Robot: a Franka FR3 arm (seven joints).
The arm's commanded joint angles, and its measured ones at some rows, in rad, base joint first. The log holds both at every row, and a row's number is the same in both.
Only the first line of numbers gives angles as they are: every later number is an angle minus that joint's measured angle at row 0.
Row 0, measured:
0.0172, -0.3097, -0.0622, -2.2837, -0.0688, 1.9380, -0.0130
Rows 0 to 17, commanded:
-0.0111, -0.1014, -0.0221, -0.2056, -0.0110, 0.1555, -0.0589
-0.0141, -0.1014, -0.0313, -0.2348, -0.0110, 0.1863, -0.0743
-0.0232, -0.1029, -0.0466, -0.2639, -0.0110, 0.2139, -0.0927
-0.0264, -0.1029, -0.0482, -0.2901, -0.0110, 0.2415, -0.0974
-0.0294, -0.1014, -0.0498, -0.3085, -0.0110, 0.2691, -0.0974
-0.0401, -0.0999, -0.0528, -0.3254, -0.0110, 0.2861, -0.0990
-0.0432, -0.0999, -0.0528, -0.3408, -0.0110, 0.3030, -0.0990
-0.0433, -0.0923, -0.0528, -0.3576, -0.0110, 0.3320, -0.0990
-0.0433, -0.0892, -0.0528, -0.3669, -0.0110, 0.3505, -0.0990
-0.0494, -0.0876, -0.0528, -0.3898, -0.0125, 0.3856, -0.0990
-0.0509, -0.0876, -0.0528, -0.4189, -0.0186, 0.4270, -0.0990
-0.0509, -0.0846, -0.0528, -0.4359, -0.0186, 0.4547, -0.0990
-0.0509, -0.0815, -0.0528, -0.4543, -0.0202, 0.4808, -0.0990
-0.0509, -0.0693, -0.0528, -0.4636, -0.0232, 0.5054, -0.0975
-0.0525, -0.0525, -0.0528, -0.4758, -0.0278, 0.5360, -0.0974
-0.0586, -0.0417, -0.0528, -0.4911, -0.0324, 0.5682, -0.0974
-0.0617, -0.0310, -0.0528, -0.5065, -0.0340, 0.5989, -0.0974
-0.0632, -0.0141, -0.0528, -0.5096, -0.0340, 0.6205, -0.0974
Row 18, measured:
-0.0392, -0.0441, -0.0592, -0.4647, -0.0161, 0.5272, -0.0869
